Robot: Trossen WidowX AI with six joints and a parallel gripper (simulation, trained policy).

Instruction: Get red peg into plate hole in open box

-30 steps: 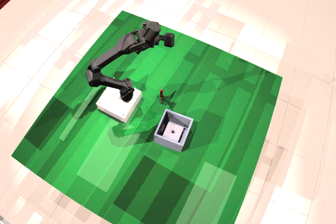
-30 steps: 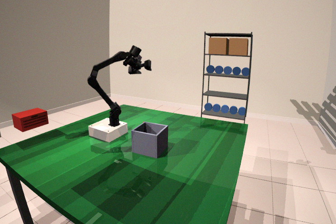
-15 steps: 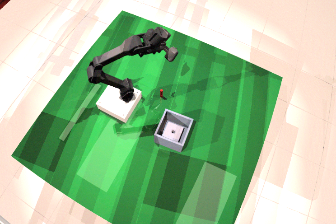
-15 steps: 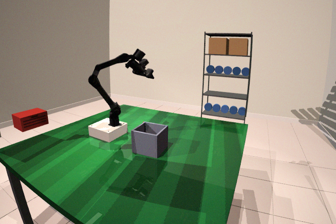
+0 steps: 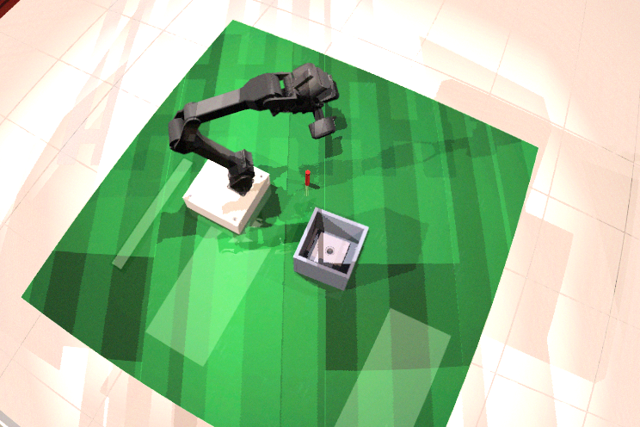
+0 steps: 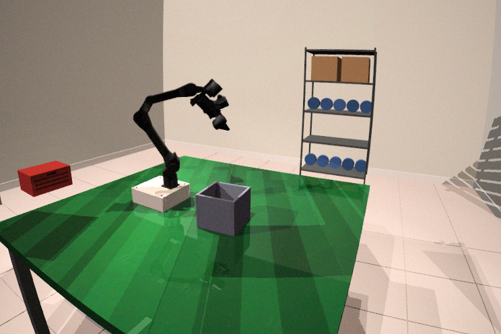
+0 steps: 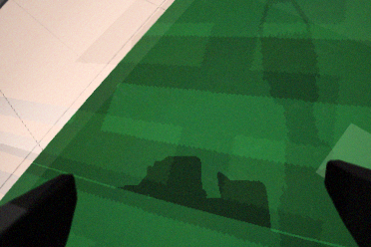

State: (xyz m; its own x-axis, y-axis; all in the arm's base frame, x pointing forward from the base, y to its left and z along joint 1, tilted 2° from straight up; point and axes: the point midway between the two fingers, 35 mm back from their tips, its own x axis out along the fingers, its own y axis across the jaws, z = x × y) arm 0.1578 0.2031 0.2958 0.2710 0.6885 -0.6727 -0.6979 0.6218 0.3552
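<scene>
My gripper tip is 10 mm past the red peg, 90 mm to the left of it and 300 mm above it. Also, from my gripper tip: plate: 160 mm ahead, 280 mm to the right, 300 mm below.
</scene>
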